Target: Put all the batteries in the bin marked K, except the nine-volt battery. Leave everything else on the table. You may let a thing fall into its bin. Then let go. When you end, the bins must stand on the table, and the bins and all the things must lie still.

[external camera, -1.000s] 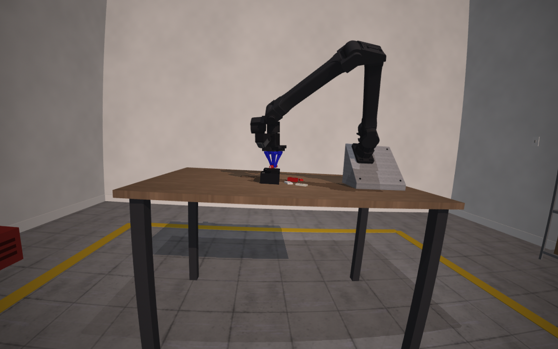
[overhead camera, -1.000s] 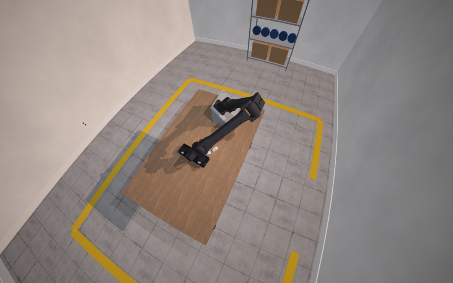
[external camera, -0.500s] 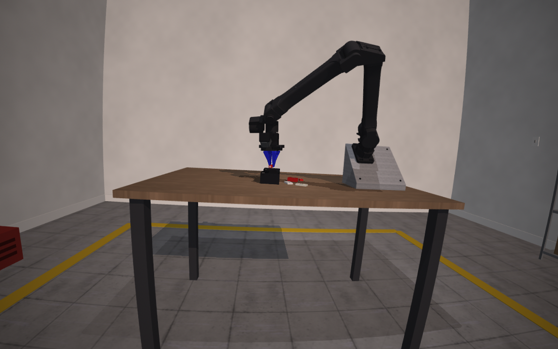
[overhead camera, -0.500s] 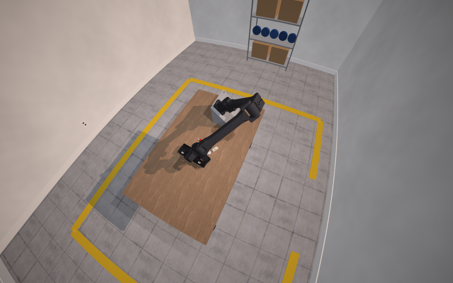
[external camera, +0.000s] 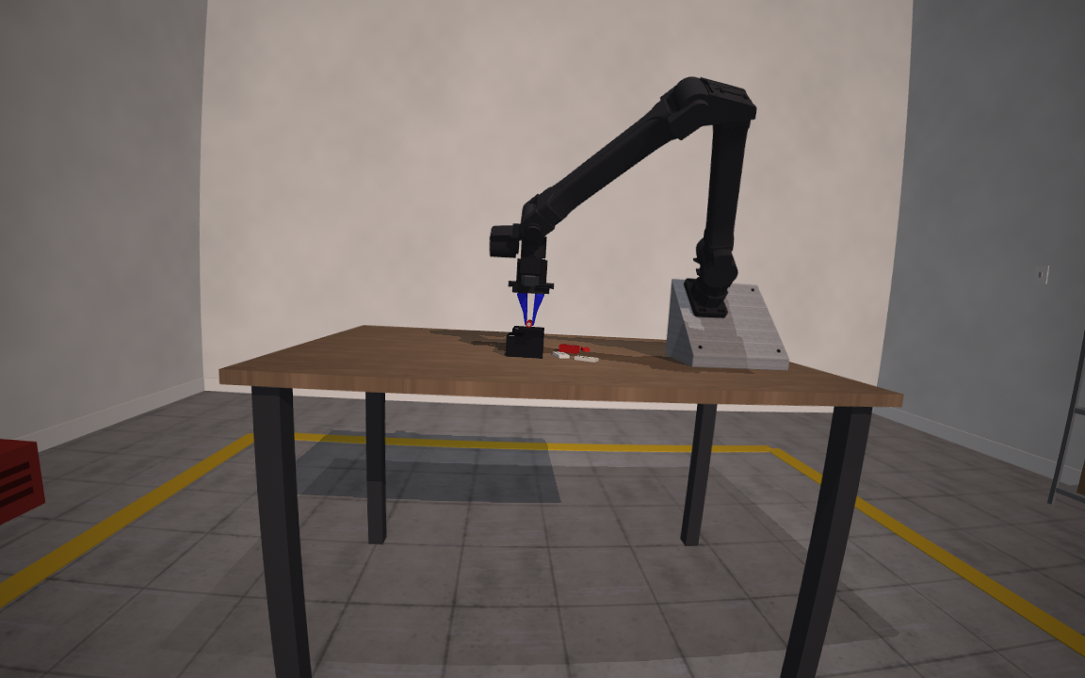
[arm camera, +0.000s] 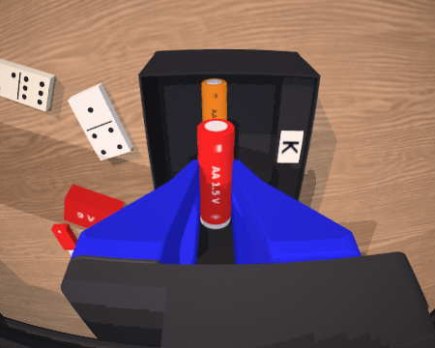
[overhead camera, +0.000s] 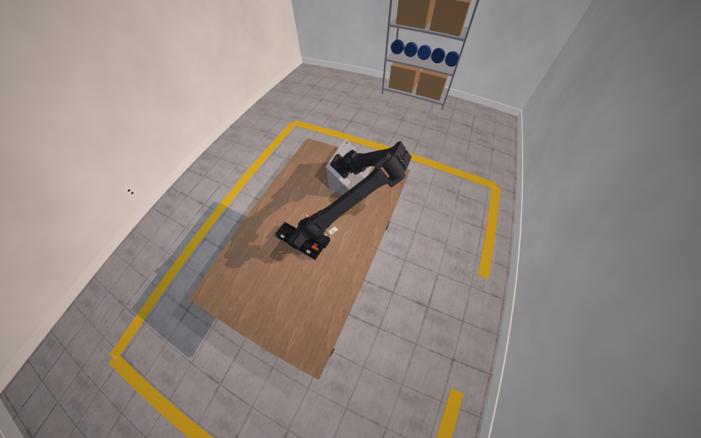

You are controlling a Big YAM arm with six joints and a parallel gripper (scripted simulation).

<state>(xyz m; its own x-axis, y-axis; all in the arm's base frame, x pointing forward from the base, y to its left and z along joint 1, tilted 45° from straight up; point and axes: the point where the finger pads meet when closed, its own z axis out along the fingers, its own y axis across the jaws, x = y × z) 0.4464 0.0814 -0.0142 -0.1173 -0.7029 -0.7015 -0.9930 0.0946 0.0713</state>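
Right now my hand is 60 mm above the orange cylindrical battery. Also, from my hand: black bin (90 mm to the right, 60 mm below); then red nine-volt battery (100 mm behind, 80 mm to the right, 70 mm below); then red cylindrical battery (right at my hand).
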